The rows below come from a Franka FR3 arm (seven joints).
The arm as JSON. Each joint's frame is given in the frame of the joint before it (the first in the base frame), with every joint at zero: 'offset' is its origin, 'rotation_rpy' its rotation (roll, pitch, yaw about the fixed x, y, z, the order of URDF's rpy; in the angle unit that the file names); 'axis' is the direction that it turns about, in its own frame. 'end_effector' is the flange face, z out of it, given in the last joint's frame.
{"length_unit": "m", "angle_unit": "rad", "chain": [
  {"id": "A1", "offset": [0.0, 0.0, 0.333], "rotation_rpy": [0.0, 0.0, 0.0], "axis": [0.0, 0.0, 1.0]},
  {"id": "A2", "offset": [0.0, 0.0, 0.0], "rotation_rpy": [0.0, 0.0, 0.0], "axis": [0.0, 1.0, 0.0]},
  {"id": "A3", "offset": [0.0, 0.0, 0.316], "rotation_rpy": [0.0, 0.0, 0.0], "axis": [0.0, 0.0, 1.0]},
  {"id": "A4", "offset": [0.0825, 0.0, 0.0], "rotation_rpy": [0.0, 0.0, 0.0], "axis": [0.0, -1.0, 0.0]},
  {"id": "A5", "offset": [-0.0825, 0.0, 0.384], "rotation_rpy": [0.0, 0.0, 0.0], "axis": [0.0, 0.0, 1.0]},
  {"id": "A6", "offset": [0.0, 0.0, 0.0], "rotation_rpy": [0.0, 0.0, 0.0], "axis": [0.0, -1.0, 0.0]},
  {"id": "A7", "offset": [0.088, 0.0, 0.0], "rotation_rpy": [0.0, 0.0, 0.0], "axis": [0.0, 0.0, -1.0]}
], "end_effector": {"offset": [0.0, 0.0, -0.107], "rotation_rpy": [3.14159, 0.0, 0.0]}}
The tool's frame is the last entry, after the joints.
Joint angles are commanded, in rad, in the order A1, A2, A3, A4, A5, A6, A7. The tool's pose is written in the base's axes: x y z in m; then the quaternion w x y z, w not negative. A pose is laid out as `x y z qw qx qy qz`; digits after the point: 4 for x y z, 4 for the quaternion.
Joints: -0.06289 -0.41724 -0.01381 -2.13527 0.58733 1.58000 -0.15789
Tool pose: 0.4175 0.0260 0.5804 0.2970 -0.9542 -0.0169 0.0317
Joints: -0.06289 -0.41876 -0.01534 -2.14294 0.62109 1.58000 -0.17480
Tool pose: 0.4171 0.0283 0.5795 0.3137 -0.9488 -0.0218 0.0295
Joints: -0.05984 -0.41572 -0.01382 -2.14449 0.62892 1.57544 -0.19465
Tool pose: 0.4173 0.0312 0.5778 0.3179 -0.9471 -0.0330 0.0309
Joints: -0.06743 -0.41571 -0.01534 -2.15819 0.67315 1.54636 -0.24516
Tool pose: 0.4139 0.0330 0.5728 0.3429 -0.9372 -0.0528 0.0373
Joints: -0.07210 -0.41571 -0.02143 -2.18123 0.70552 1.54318 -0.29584
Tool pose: 0.4125 0.0313 0.5645 0.3619 -0.9292 -0.0666 0.0352
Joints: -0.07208 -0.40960 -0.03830 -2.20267 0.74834 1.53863 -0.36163
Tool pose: 0.4126 0.0273 0.5554 0.3883 -0.9173 -0.0832 0.0291
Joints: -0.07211 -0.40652 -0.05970 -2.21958 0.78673 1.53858 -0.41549
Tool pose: 0.4129 0.0205 0.5498 0.4117 -0.9065 -0.0925 0.0175
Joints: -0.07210 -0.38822 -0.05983 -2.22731 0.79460 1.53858 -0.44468
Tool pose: 0.4161 0.0209 0.5394 0.4177 -0.9029 -0.0997 0.0219
